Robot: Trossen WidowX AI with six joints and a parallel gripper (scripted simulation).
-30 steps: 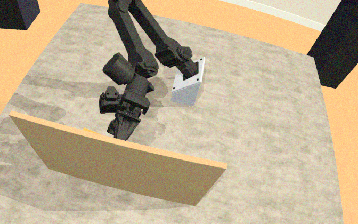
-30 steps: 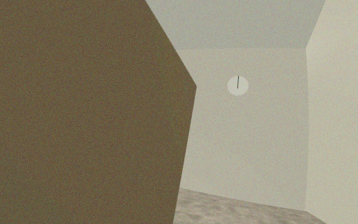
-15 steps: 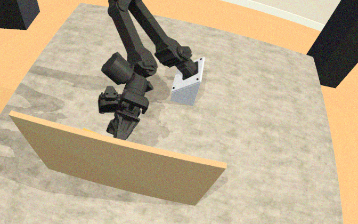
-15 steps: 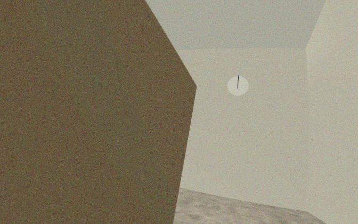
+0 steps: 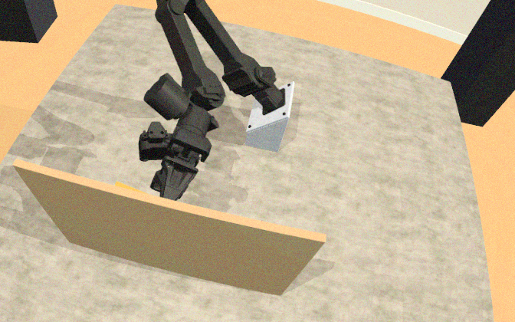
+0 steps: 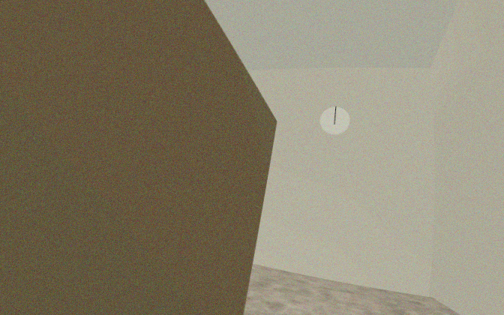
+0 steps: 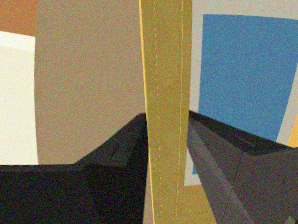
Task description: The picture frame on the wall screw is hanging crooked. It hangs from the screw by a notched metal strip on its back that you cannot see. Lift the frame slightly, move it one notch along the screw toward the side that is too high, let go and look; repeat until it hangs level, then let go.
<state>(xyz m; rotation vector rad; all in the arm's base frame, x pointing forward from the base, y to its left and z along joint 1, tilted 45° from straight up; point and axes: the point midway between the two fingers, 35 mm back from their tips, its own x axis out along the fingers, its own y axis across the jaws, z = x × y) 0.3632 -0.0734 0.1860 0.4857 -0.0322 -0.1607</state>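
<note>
The picture frame is 20 mm to the right of my gripper tip and 50 mm below it. The rest, counted from my gripper tip: tan wall panel (20 mm ahead, 70 mm below).
</note>
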